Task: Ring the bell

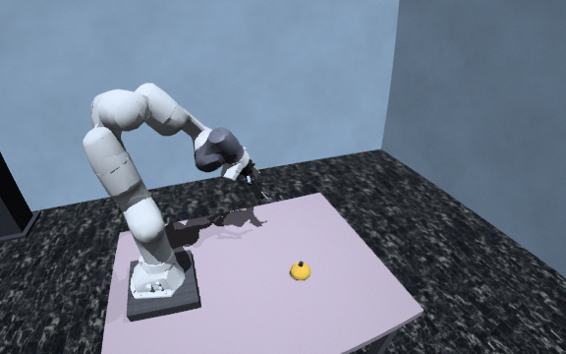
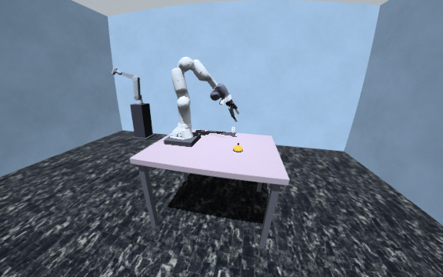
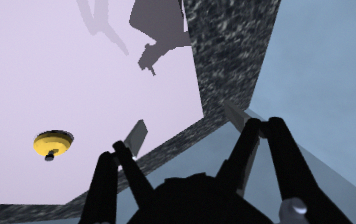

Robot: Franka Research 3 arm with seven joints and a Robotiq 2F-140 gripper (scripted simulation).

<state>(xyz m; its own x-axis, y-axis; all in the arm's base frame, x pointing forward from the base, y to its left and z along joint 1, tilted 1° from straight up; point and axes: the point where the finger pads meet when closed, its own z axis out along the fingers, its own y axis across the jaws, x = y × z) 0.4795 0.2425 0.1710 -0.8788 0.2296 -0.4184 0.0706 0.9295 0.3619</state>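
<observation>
Now: hand 40 mm short of the dark button, 350 mm to the left of it and 170 mm above it. Also, from my hand: yellow dome bell 40 mm ahead, 350 mm to the right, 180 mm below.
</observation>
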